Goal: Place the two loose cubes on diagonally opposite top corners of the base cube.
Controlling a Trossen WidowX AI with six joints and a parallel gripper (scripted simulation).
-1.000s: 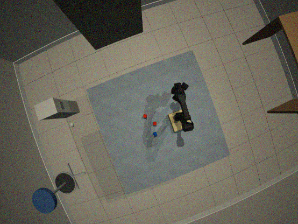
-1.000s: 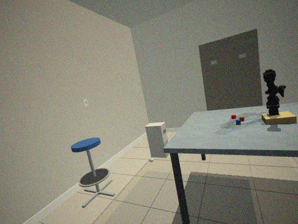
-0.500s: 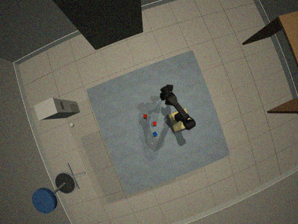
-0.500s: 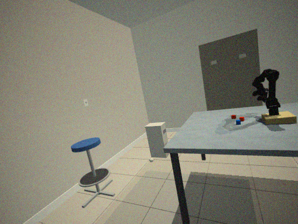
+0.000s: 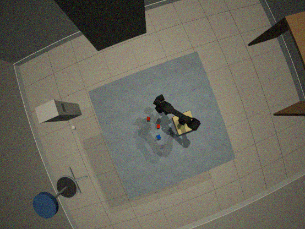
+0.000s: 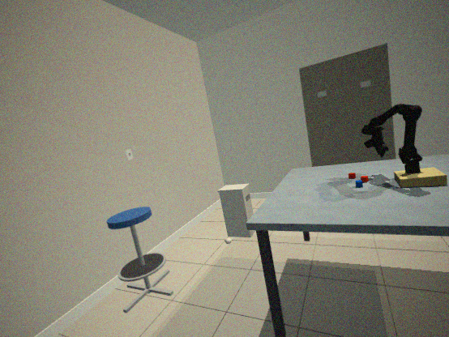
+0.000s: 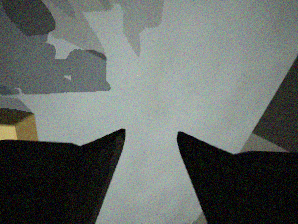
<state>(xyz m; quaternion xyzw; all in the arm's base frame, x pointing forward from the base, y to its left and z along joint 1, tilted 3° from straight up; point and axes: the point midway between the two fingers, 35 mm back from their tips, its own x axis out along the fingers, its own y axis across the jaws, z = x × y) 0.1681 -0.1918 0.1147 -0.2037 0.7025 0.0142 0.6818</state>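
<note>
Now: the blue cube 34 cm to the left of my gripper tip, 10 cm below it and 10 cm ahead of it.
</note>
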